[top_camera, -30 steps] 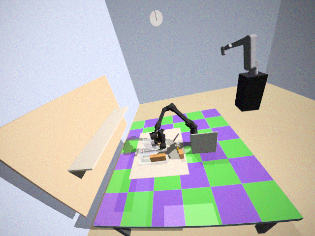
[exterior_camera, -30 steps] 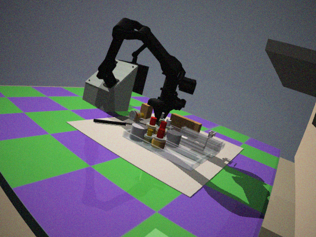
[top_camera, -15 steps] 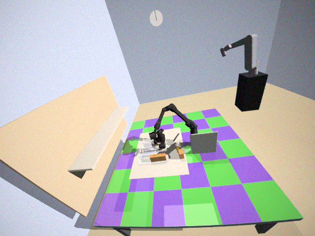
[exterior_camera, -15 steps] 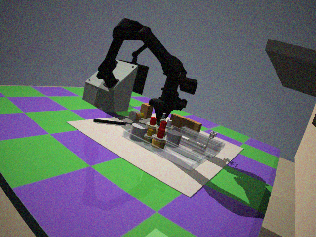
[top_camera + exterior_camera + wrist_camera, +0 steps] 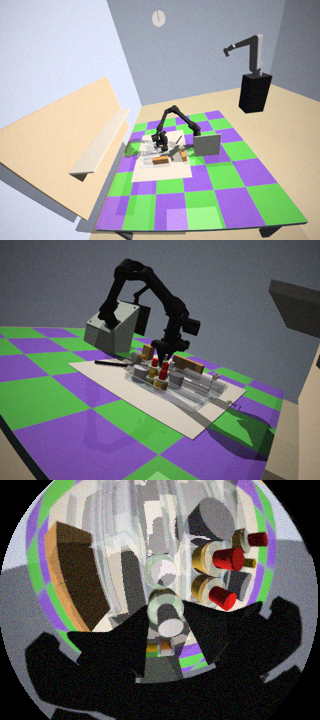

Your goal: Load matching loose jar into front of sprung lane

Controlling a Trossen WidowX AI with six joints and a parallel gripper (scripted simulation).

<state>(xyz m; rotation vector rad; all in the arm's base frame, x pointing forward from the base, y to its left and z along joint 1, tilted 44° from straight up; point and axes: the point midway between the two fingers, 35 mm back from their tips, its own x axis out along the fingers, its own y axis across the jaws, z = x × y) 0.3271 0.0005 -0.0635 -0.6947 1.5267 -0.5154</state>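
Right now the white mat is 60 mm ahead of my gripper tip, 50 mm below it and 10 mm to the right of it. The rest, counted from my gripper tip: small block: 180 mm behind, 100 mm to the left, 10 mm below; black pen: 170 mm to the right, 130 mm behind, 40 mm below.
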